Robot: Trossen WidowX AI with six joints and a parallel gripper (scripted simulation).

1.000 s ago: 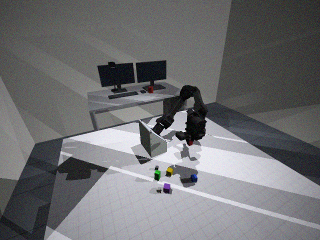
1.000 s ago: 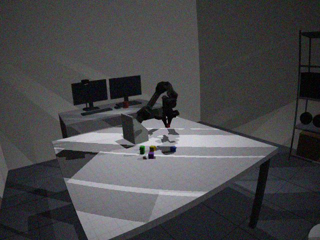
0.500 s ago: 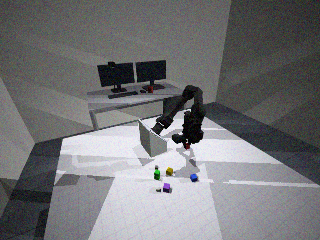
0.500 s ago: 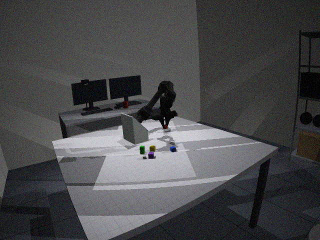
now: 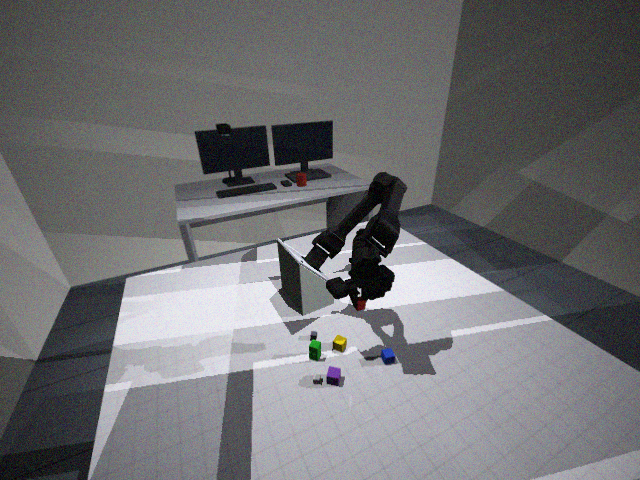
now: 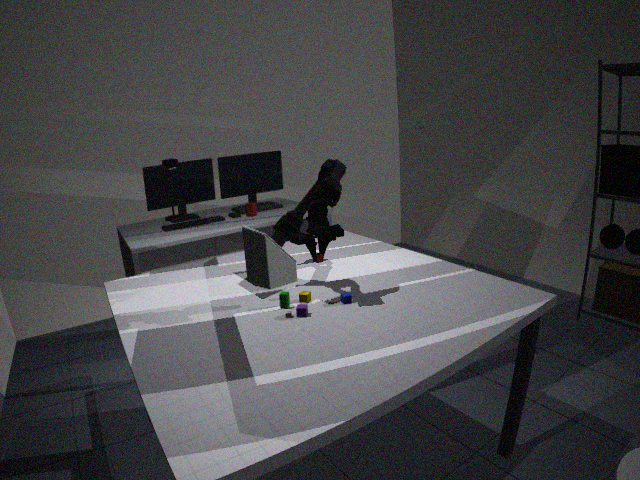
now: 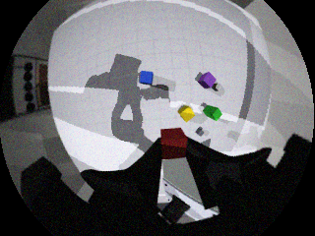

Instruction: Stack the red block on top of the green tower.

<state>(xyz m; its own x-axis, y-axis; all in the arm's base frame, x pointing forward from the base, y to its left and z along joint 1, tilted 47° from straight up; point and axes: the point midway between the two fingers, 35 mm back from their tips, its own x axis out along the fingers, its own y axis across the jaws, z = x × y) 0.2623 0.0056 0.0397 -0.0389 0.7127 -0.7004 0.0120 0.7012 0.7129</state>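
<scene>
Right now my gripper tip is 60 mm to the left of the yellow block and 120 mm above it. From my gripper tip the other things lie so: blue block (100 mm ahead, 30 mm to the left, 120 mm below); then red block (10 mm above); then purple block (90 mm ahead, 130 mm to the right, 120 mm below).
</scene>
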